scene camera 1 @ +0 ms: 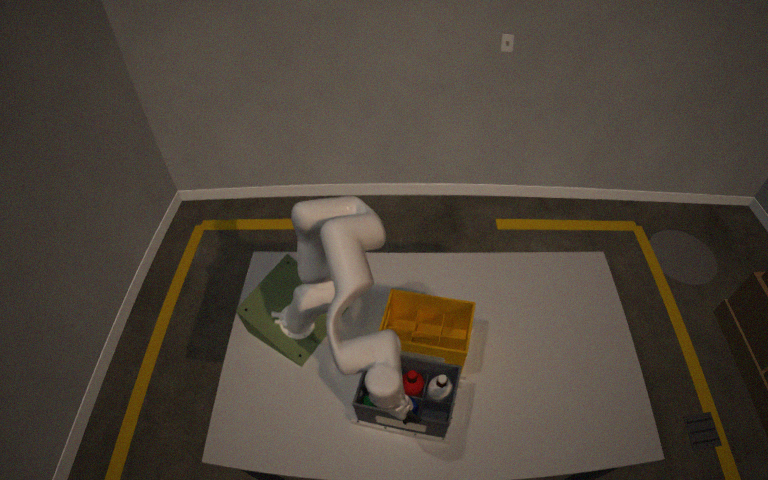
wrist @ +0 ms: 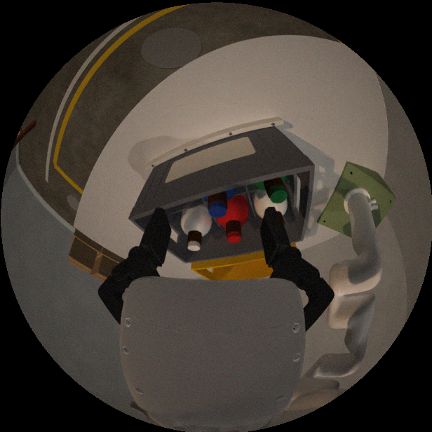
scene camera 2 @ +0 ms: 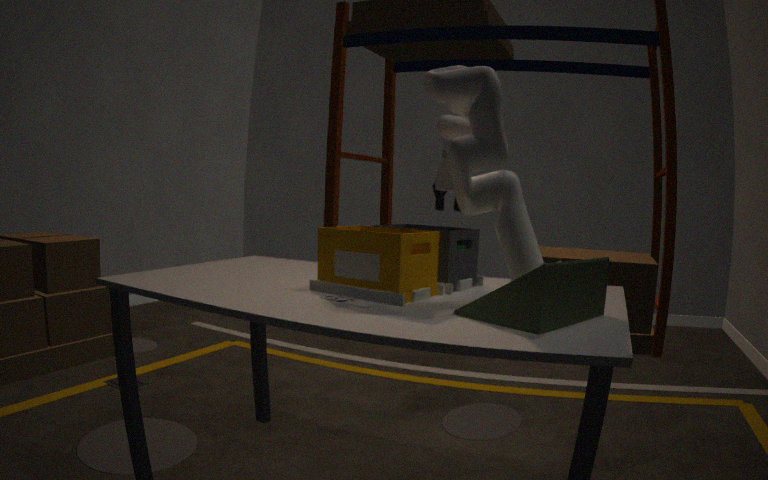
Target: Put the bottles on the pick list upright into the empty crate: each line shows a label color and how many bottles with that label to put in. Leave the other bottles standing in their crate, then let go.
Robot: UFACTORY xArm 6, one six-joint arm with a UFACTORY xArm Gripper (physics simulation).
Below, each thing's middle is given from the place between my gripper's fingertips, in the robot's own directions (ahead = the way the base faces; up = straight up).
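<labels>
Red bottle (wrist: 237, 207): 130 mm to the left of my hand, 80 mm ahead of it, 140 mm below it.
</labels>
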